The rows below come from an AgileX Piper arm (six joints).
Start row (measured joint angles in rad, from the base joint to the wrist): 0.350, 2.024, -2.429, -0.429, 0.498, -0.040
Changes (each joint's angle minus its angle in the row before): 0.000, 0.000, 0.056, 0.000, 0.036, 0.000; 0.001, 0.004, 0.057, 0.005, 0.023, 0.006; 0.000, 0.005, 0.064, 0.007, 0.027, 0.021; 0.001, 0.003, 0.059, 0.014, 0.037, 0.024; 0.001, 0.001, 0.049, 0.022, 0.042, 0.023; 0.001, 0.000, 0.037, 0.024, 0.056, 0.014; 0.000, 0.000, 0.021, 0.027, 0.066, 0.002; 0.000, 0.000, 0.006, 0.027, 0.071, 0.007; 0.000, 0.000, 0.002, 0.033, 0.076, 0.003; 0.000, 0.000, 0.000, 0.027, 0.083, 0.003; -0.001, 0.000, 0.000, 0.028, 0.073, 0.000
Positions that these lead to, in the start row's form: 0.350, 2.024, -2.373, -0.429, 0.534, -0.040; 0.351, 2.028, -2.316, -0.424, 0.557, -0.034; 0.351, 2.033, -2.252, -0.417, 0.584, -0.013; 0.352, 2.036, -2.193, -0.403, 0.621, 0.011; 0.353, 2.037, -2.144, -0.381, 0.663, 0.034; 0.354, 2.037, -2.107, -0.357, 0.719, 0.048; 0.354, 2.037, -2.086, -0.330, 0.785, 0.050; 0.354, 2.037, -2.080, -0.303, 0.856, 0.057; 0.354, 2.037, -2.078, -0.270, 0.932, 0.060; 0.354, 2.037, -2.078, -0.243, 1.015, 0.063; 0.353, 2.037, -2.078, -0.215, 1.088, 0.063
